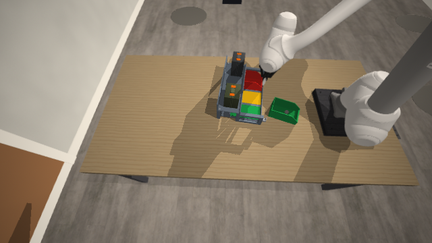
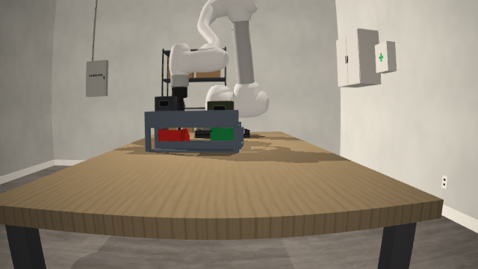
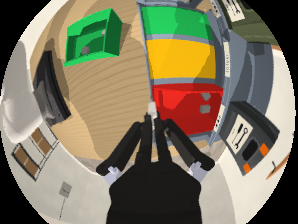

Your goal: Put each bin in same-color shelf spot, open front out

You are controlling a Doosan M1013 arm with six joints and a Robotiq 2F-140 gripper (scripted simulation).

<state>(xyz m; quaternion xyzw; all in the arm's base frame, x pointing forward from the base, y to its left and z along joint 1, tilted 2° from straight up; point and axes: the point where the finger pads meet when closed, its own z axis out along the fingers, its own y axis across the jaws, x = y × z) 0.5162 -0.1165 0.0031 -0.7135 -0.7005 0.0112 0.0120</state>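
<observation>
Right now my hand is 13 cm past the green bin, 20 cm to the right of it and 2 cm above it. Round my hand: red bin (9 cm ahead, 2 cm below).
</observation>
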